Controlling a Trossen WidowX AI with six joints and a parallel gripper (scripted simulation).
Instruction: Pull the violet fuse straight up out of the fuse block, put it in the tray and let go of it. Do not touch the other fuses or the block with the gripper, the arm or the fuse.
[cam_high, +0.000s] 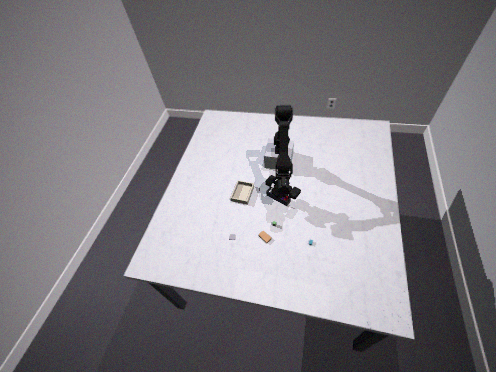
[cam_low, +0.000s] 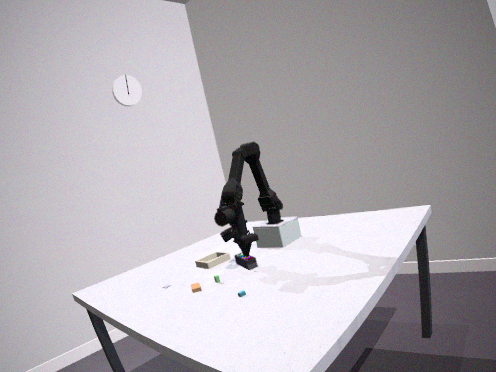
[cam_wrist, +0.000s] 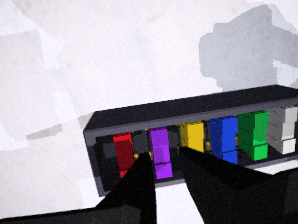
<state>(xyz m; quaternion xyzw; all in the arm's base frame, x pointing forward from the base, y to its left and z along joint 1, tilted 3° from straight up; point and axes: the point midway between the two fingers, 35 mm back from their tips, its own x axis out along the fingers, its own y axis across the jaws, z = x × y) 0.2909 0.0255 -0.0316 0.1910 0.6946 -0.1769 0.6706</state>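
Right now the violet fuse is 2 cm below my gripper tip. Also, from my gripper tip: cream tray (23 cm to the right, 4 cm below, 4 cm behind); green piece (16 cm ahead, 4 cm to the right, 3 cm below); teal piece (25 cm ahead, 15 cm to the left, 4 cm below).
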